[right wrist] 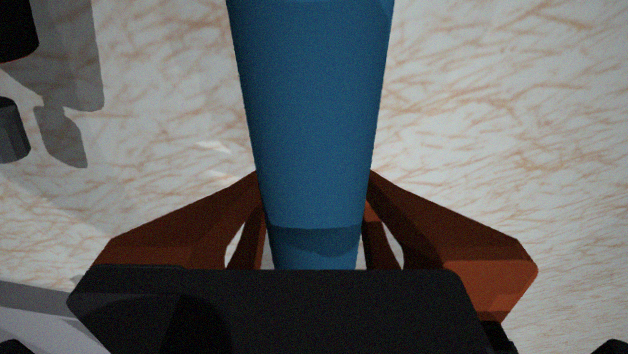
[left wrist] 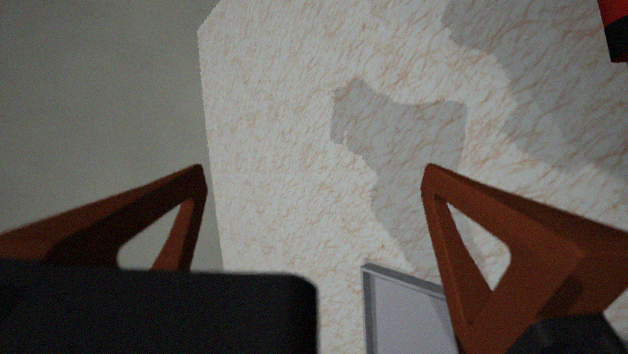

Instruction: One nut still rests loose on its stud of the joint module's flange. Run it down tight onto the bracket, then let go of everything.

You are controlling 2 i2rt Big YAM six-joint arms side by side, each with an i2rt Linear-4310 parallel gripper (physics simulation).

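Frame: origin at the left arm's base, x ahead, y left, z up, level; millimetres.
Seen in the pictures: left gripper, between the fingertips: (left wrist: pixel 313 176); right gripper, between the fingertips: (right wrist: pixel 313 178).
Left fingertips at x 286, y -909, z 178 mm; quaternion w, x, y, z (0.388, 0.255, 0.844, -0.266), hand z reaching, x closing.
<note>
Pixels of each thing's top centre, then the offset from my left fingertips to it. "*": a spot on its surface instead. Level surfaces: height alone.
- thick blue cylindrical tool handle, a spot on its surface: (right wrist: pixel 310 115) * dx -207, dy -31, dz -137 mm
- black tool, a spot on its surface: (right wrist: pixel 15 30) * dx -128, dy -32, dz -159 mm
- dark grey socket, a spot on its surface: (right wrist: pixel 10 132) * dx -113, dy +2, dz -159 mm
- grey tray, a spot on its surface: (left wrist: pixel 369 310) * dx +179, dy +149, dz -170 mm
- veined table, height of its surface: dz -178 mm
My left gripper (left wrist: pixel 313 176) is open, with nothing between its fingers, over the left part of the pale table. My right gripper (right wrist: pixel 313 178) is shut on a thick blue cylindrical tool handle (right wrist: pixel 310 115). The blue handle runs from the top of the right wrist view down between the fingers, and its lower end is hidden behind the dark gripper body. The joint module, its flange and studs, the bracket and the nut do not show in either view.
A red and black tool (left wrist: pixel 617 30) (right wrist: pixel 15 30) shows in part at the view edges, with a dark grey socket (right wrist: pixel 10 132) below it in the right wrist view. A grey tray (left wrist: pixel 369 310) shows low in the left wrist view. The veined table (left wrist: pixel 275 200) (right wrist: pixel 475 125) ends at the left.
</note>
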